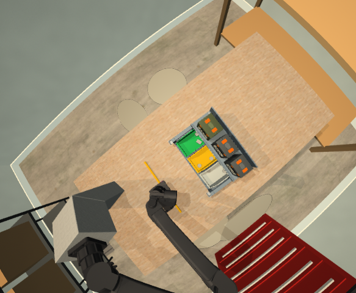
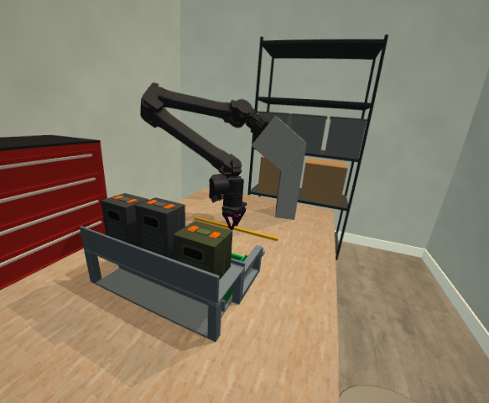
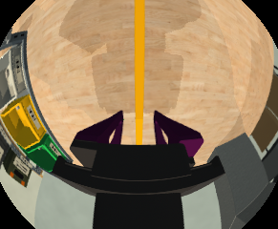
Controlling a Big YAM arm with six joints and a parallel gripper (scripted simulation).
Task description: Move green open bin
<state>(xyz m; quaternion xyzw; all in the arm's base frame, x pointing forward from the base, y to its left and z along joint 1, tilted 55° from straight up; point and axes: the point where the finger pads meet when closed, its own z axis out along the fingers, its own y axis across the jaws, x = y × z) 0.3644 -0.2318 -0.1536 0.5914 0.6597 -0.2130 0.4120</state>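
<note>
The thin yellow bar is 10 mm below my hand. The rest, counted from my hand: green open bin 310 mm ahead, 100 mm to the left, 30 mm above; then yellow bin 310 mm ahead, 10 mm to the right, 30 mm above; then pale grey bin 300 mm ahead, 120 mm to the right, 30 mm above.
</note>
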